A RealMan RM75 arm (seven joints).
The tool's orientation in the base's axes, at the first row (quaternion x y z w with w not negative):
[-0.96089, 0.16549, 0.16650, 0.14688]
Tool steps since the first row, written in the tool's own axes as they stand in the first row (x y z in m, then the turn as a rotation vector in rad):
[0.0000, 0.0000, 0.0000, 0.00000, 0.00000, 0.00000]
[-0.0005, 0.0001, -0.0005, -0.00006, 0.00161, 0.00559]
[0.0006, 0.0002, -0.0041, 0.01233, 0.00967, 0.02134]
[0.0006, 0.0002, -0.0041, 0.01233, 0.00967, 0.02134]
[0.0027, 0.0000, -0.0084, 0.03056, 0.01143, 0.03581]
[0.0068, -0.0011, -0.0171, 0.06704, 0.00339, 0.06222]
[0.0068, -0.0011, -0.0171, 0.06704, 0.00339, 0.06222]
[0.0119, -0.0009, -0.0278, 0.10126, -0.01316, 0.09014]
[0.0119, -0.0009, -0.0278, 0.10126, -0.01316, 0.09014]
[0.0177, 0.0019, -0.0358, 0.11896, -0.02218, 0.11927]
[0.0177, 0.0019, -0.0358, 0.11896, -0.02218, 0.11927]
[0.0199, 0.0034, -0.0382, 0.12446, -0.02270, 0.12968]
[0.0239, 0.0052, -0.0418, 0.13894, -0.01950, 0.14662]
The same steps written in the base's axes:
[0.0000, 0.0000, 0.0000, 0.00000, 0.00000, 0.00000]
[-0.0003, -0.0001, 0.0006, -0.00216, 0.00045, -0.00538]
[0.0016, -0.0017, 0.0034, 0.00163, -0.00484, -0.02598]
[0.0016, -0.0017, 0.0034, 0.00163, -0.00484, -0.02598]
[0.0047, -0.0036, 0.0066, 0.01328, -0.00645, -0.04614]
[0.0111, -0.0066, 0.0132, 0.04152, -0.00011, -0.08157]
[0.0111, -0.0066, 0.0132, 0.04152, -0.00011, -0.08157]
[0.0185, -0.0118, 0.0209, 0.07047, 0.01503, -0.11559]
[0.0185, -0.0118, 0.0209, 0.07047, 0.01503, -0.11559]
[0.0248, -0.0186, 0.0253, 0.08162, 0.02823, -0.14632]
[0.0248, -0.0186, 0.0253, 0.08162, 0.02823, -0.14632]
[0.0268, -0.0213, 0.0263, 0.08388, 0.03073, -0.15761]
[0.0307, -0.0252, 0.0277, 0.09099, 0.02967, -0.17895]

